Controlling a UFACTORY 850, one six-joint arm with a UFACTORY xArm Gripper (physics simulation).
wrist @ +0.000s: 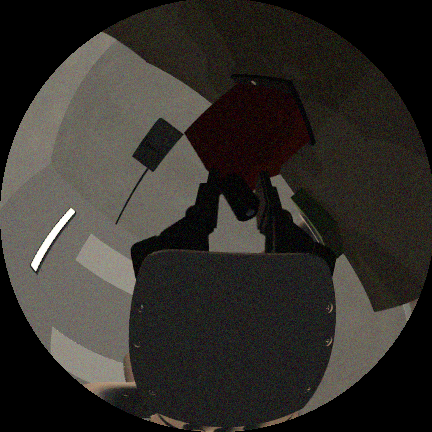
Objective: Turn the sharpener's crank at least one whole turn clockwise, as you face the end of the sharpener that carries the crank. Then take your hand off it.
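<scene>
The sharpener's dark red body (250, 130) shows above the middle of the wrist view, with a black edge along its top and right side. It is dim, and its crank arm is hard to make out. The crank's black handle (242, 202) is a short rounded bar that slants down from the body. My gripper (237, 182) has one finger on each side of this handle and is shut on it, close below the red body. The inner faces of the fingers are dark, so the exact contact is hard to see.
A dark rectangular block (157, 145) with a thin dark line trailing from it shows at the upper left. A dark green object (320, 220) with a pale curved edge is right of the fingers. A bright white strip (52, 241) shows at the far left.
</scene>
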